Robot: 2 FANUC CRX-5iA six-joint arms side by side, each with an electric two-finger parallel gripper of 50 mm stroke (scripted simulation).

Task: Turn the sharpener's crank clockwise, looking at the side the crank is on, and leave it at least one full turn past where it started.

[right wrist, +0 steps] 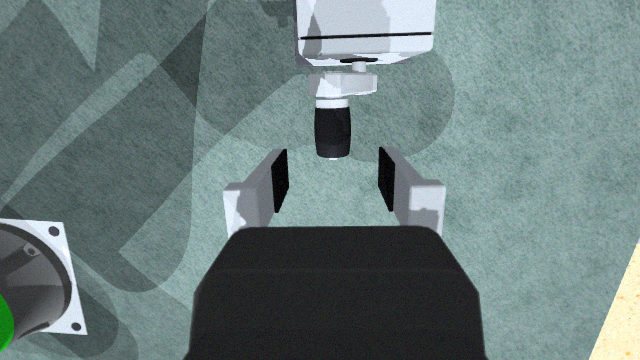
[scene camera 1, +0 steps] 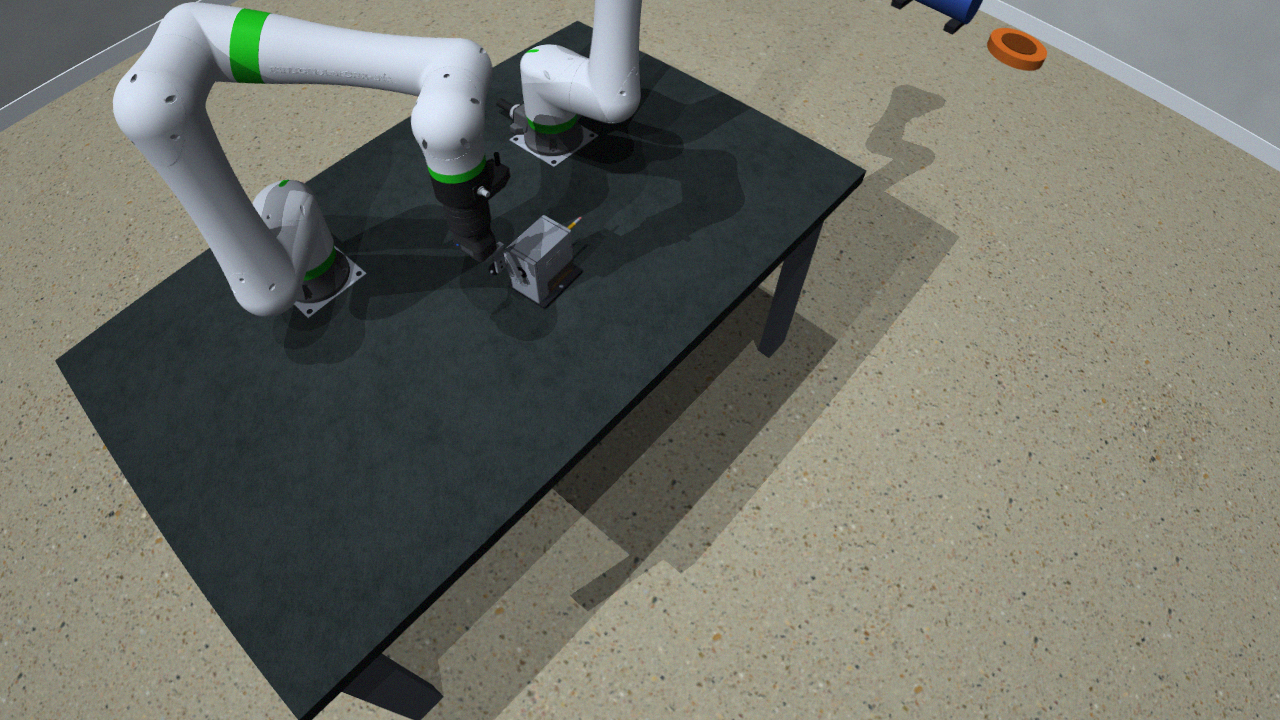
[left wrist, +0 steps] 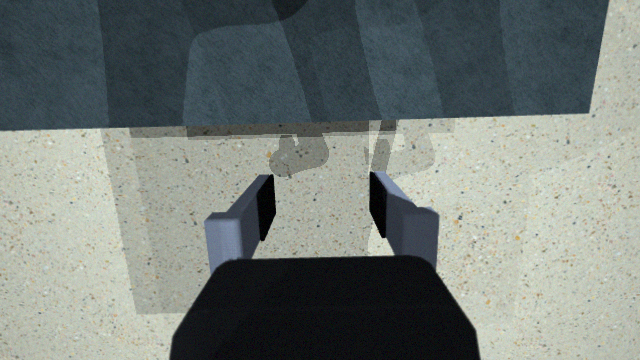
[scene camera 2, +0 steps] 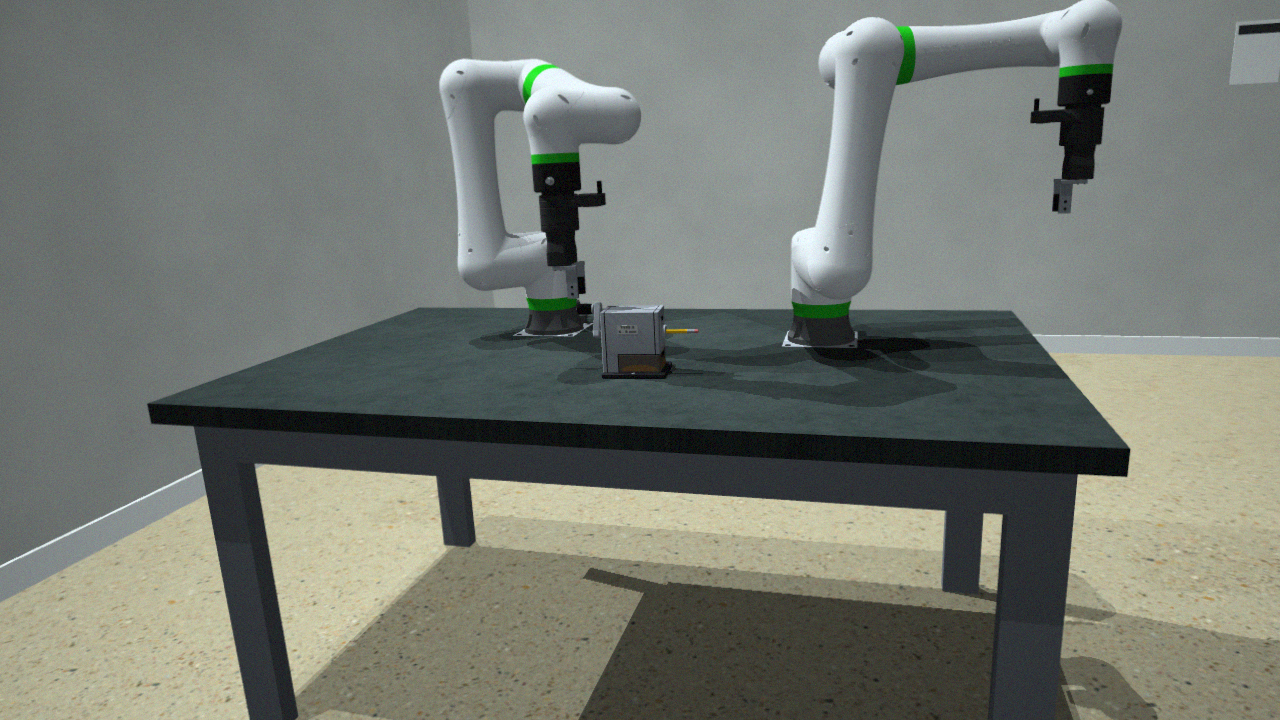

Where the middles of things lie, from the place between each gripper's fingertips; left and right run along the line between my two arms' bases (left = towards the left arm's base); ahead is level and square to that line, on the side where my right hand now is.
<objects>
My right gripper (scene camera 2: 576,295) is now 20 mm to the right of the black knob (right wrist: 332,124) and 40 mm above it.
My left gripper (scene camera 2: 1060,212) is now 88 cm to the left of the black knob, 40 cm short of it and 16 cm above it.
</objects>
